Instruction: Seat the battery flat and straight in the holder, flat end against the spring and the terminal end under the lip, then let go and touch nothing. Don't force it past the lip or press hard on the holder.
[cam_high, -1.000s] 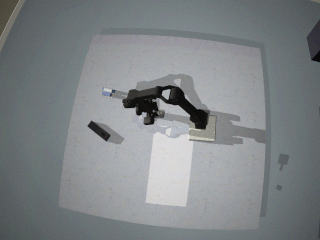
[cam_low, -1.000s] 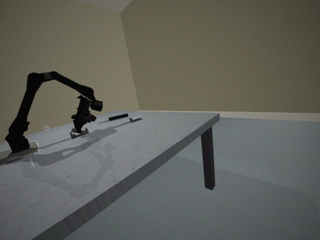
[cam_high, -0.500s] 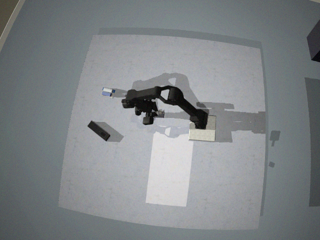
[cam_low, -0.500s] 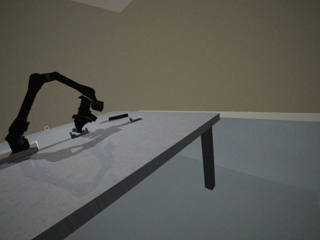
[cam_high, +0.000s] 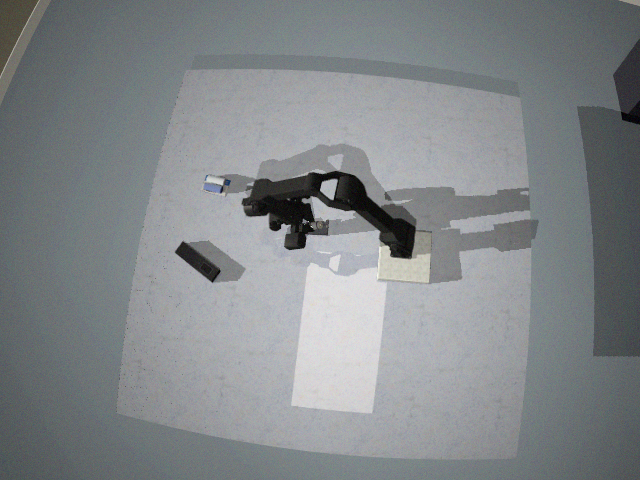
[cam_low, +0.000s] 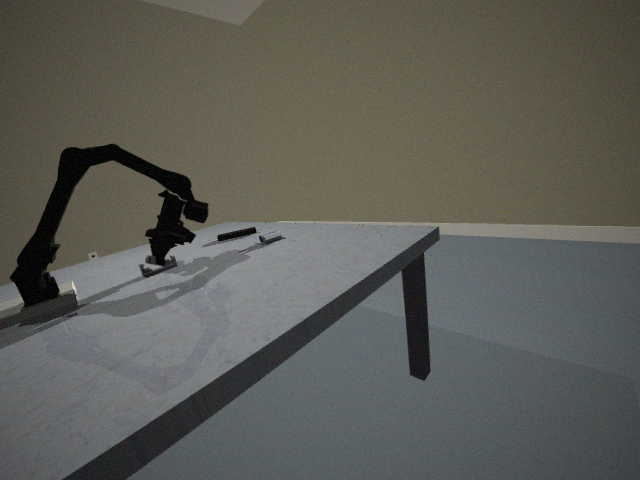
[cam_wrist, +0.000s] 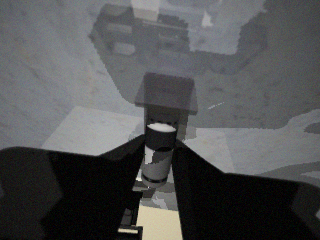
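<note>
The battery is 1 cm above my gripper tip. The rest, counted from my gripper tip: white pack 34 cm ahead, 11 cm to the right, 1 cm below; then flat black bar 35 cm ahead, 15 cm to the left, 1 cm below.
</note>
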